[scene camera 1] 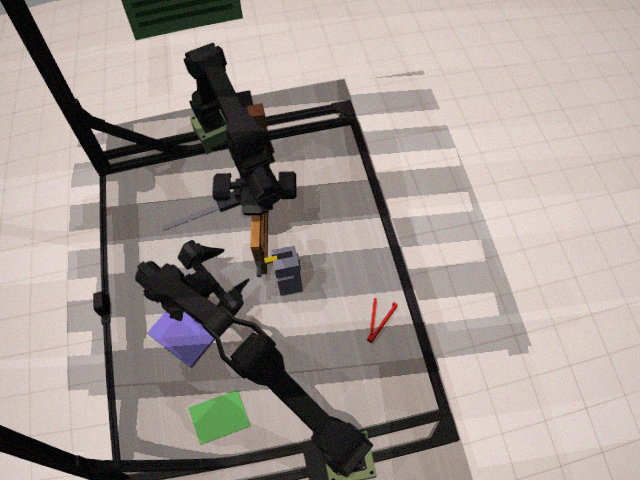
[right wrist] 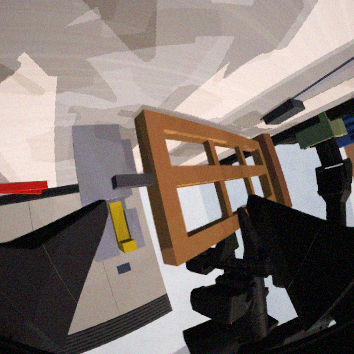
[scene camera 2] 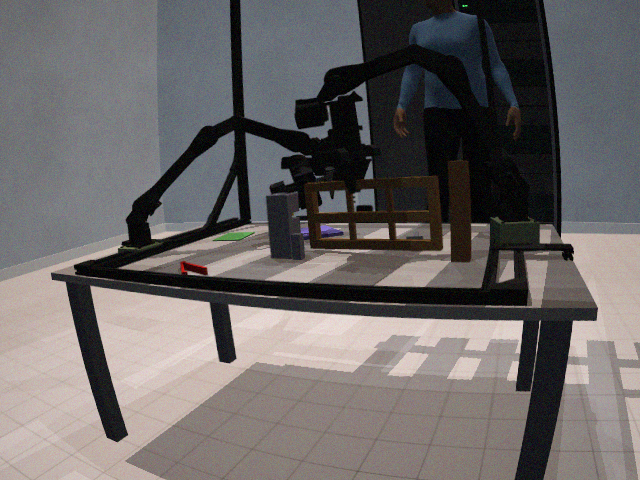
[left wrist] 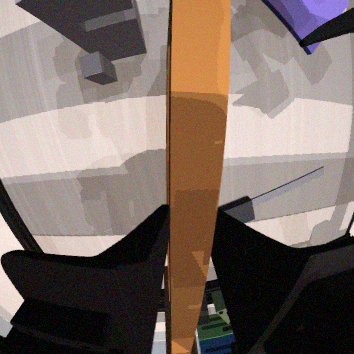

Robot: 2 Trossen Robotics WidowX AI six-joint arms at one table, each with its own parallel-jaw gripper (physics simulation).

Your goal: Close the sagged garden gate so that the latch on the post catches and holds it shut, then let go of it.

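Seen in the pictures: left gripper, fingertip midpoint: (right wrist: pixel 231 207) (scene camera 2: pixel 355 193); right gripper, fingertip midpoint: (scene camera 1: pixel 236 265) (right wrist: pixel 178 204); left arm's base, origin of the base link: (scene camera 1: pixel 211 121) (right wrist: pixel 324 141) (scene camera 2: pixel 514 219); right arm's base, origin of the base link: (scene camera 1: pixel 348 457) (scene camera 2: pixel 140 245).
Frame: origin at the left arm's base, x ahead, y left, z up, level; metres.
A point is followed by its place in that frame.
The brown gate (scene camera 1: pixel 255 232) @[x 0.445, y -0.058, z 0.094 m] (scene camera 2: pixel 435 211) @[x 0.200, y 0.080, z 0.035 m] (left wrist: pixel 200 125) @[x 0.410, y -0.041, z 0.096 m] (right wrist: pixel 162 200) @[x 0.470, y -0.082, z 0.035 m] stands upright between the brown hinge post (scene camera 2: pixel 460 211) @[x 0.152, y 0.108, z 0.037 m] (right wrist: pixel 276 172) @[x 0.158, y 0.065, z 0.041 m] and the grey latch post (scene camera 1: pixel 287 268) @[x 0.551, y -0.033, z 0.072 m] (scene camera 2: pixel 279 227) @[x 0.532, y 0.001, z 0.006 m] (right wrist: pixel 97 155) @[x 0.521, y -0.054, z -0.027 m]. A grey bar (right wrist: pixel 132 180) @[x 0.491, y -0.088, z 0.013 m] juts from the gate's free end and overlaps the latch post in the right wrist view. The yellow latch (scene camera 1: pixel 270 259) @[x 0.512, y -0.056, z 0.072 m] (right wrist: pixel 119 222) @[x 0.513, y -0.050, z 0.045 m] is on that post. Whether it has caught the bar cannot be told. My left gripper (left wrist: pixel 185 210) @[x 0.364, y -0.017, z 0.070 m] is shut on the gate's top rail. My right gripper (scene camera 1: pixel 235 266) @[x 0.469, y -0.127, z 0.040 m] (right wrist: pixel 178 204) @[x 0.469, y -0.127, z 0.040 m] is open and empty, beside the gate's free end.
A purple sheet (scene camera 1: pixel 180 338) @[x 0.530, y -0.320, z -0.054 m] (scene camera 2: pixel 323 231) @[x 0.470, y -0.278, z -0.055 m] and a green sheet (scene camera 1: pixel 219 416) @[x 0.741, y -0.315, z -0.061 m] (scene camera 2: pixel 234 236) @[x 0.737, y -0.307, z -0.061 m] lie on the table. A red V-shaped object (scene camera 1: pixel 381 322) @[x 0.728, y 0.111, z -0.048 m] (scene camera 2: pixel 193 268) @[x 0.705, y 0.106, z -0.056 m] lies beyond the latch post. A thin rod with a dark handle (left wrist: pixel 237 209) @[x 0.247, y -0.066, z -0.045 m] (right wrist: pixel 284 112) @[x 0.253, y -0.074, z -0.045 m] lies beside the gate.
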